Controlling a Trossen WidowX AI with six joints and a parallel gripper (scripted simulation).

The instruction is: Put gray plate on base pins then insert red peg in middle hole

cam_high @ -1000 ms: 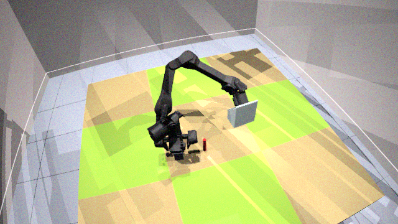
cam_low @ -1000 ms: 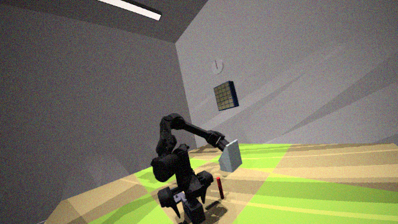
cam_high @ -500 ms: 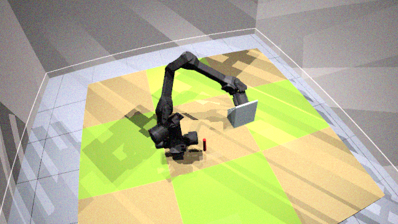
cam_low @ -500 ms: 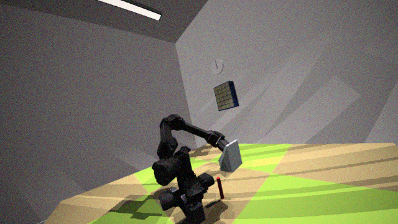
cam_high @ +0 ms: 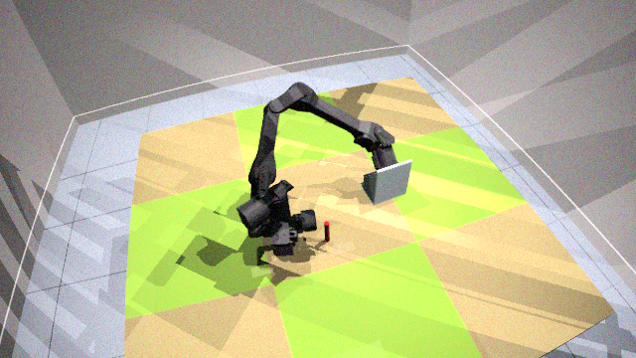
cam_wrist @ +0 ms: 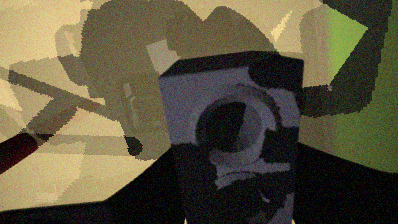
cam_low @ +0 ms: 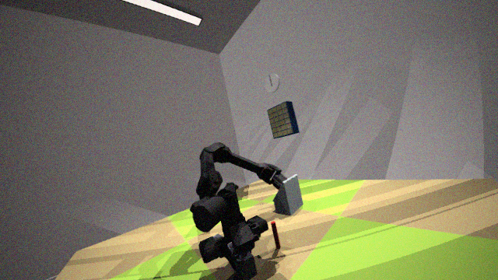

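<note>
Right now the red peg is 12 cm behind my gripper tip, 2 cm to the left of it and 3 cm above it. Also, from my gripper tip: gray plate (3 cm above).
</note>
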